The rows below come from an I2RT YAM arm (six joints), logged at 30 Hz.
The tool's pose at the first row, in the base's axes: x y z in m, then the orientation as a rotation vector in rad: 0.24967 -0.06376 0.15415 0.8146 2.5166 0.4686
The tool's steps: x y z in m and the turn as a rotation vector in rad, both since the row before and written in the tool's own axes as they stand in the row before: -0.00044 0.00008 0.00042 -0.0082 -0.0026 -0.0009; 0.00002 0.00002 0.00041 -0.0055 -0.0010 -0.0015; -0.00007 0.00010 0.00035 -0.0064 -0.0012 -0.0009; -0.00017 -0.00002 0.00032 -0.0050 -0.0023 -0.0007; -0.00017 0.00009 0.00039 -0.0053 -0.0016 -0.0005; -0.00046 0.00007 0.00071 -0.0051 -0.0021 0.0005; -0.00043 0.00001 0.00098 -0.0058 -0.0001 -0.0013; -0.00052 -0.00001 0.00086 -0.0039 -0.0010 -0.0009; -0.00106 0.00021 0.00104 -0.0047 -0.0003 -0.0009; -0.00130 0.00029 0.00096 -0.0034 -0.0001 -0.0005; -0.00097 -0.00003 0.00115 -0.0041 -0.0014 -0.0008; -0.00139 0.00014 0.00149 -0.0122 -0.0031 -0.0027
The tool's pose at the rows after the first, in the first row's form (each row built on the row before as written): 0.25024 -0.06390 0.15397 0.8105 2.5109 0.4770; 0.25045 -0.06380 0.15363 0.8065 2.5080 0.4827; 0.25073 -0.06370 0.15341 0.8030 2.5044 0.4896; 0.25101 -0.06376 0.15319 0.8003 2.5003 0.4942; 0.25138 -0.06372 0.15296 0.7977 2.4967 0.4996; 0.25212 -0.06381 0.15256 0.7965 2.4924 0.5049; 0.25296 -0.06387 0.15190 0.7926 2.4901 0.5114; 0.25379 -0.06402 0.15136 0.7900 2.4877 0.5153; 0.25521 -0.06430 0.15096 0.7871 2.4856 0.5205; 0.25679 -0.06468 0.15074 0.7852 2.4841 0.5244; 0.25810 -0.06506 0.15011 0.7827 2.4812 0.5283; 0.25998 -0.06549 0.14943 0.7748 2.4736 0.5404
